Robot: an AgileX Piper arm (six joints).
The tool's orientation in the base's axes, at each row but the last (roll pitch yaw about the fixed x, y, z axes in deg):
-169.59 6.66 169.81
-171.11 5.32 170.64
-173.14 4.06 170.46
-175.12 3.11 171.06
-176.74 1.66 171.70
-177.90 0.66 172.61
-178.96 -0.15 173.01
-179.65 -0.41 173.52
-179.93 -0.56 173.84
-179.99 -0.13 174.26
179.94 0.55 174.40
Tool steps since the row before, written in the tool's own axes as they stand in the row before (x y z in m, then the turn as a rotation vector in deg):
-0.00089 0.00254 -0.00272 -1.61 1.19 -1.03
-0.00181 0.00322 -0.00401 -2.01 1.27 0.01
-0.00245 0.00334 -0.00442 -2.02 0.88 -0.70
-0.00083 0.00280 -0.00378 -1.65 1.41 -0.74
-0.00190 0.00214 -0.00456 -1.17 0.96 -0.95
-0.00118 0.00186 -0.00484 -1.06 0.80 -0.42
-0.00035 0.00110 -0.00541 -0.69 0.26 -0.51
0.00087 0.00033 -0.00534 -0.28 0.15 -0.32
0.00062 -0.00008 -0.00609 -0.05 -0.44 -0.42
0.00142 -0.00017 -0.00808 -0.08 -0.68 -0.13
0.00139 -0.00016 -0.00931 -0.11 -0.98 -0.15
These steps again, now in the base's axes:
0.00115 0.00283 0.00230 1.72 1.07 0.98
0.00208 0.00351 0.00362 2.20 0.91 -0.02
0.00277 0.00343 0.00415 2.10 0.62 0.73
0.00111 0.00297 0.00357 1.82 1.20 0.71
0.00210 0.00212 0.00448 1.28 0.84 0.93
0.00138 0.00187 0.00478 1.15 0.67 0.40
0.00051 0.00114 0.00539 0.72 0.18 0.50
-0.00079 0.00045 0.00534 0.30 0.12 0.32
-0.00056 -0.00001 0.00610 0.01 -0.44 0.42
-0.00141 -0.00003 0.00808 0.01 -0.68 0.13
-0.00149 -0.00002 0.00930 0.01 -0.99 0.15

